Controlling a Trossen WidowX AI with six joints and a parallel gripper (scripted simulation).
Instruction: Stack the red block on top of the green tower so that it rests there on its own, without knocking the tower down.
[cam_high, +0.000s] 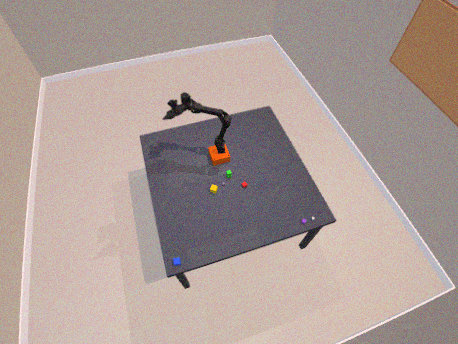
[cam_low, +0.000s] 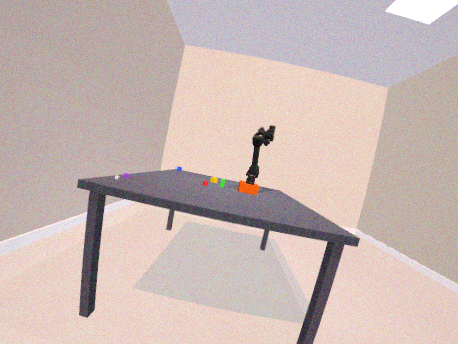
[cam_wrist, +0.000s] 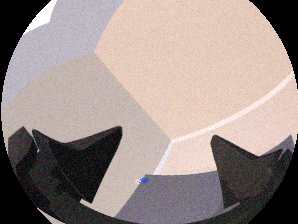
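My gripper tip is 520 mm above the small red block, 510 mm to the right of it and 340 mm short of it. From my gripper tip the other things lie so: blue block 830 mm ahead, 520 mm below, 90 mm to the right; then tiny grey piece 530 mm below, 350 mm to the left, 290 mm ahead; then yellow block 510 mm below, 330 mm ahead, 270 mm to the left.
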